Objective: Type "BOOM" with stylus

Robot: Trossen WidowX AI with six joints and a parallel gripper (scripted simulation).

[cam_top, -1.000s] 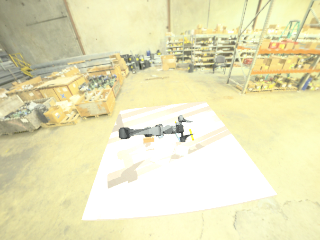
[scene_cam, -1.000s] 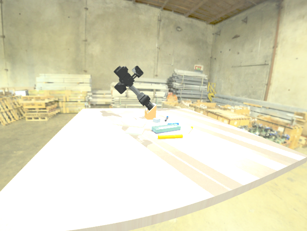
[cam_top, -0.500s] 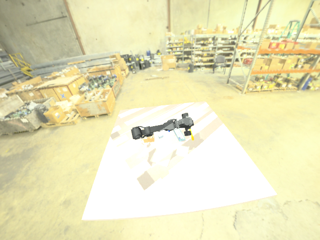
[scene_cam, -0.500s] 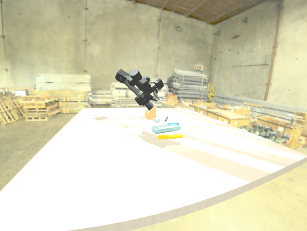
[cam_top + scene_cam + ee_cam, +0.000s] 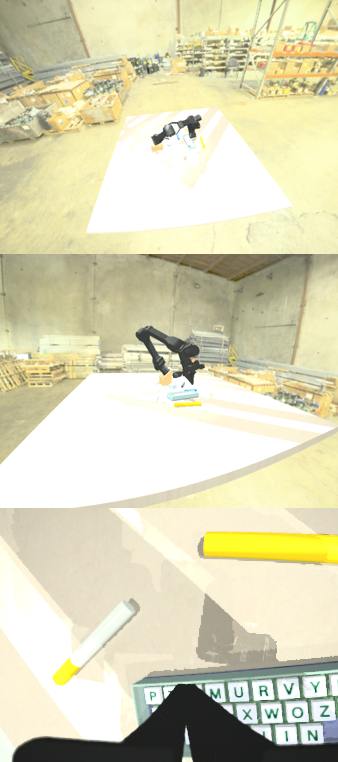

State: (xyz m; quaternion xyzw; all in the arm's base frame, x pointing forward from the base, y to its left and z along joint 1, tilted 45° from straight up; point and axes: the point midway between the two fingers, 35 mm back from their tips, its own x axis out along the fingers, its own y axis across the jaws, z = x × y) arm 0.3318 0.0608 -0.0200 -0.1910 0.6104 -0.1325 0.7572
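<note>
Now: the blue stylus 140 mm behind my gripper tip, 90 mm to the left of it and 80 mm below it. Also, from my gripper tip: thin white tip 140 mm behind, 120 mm to the left, 80 mm below; then yellow-and-white pen 10 mm behind, 130 mm to the left, 80 mm below; then yellow marker 90 mm ahead, 60 mm to the right, 80 mm below.
</note>
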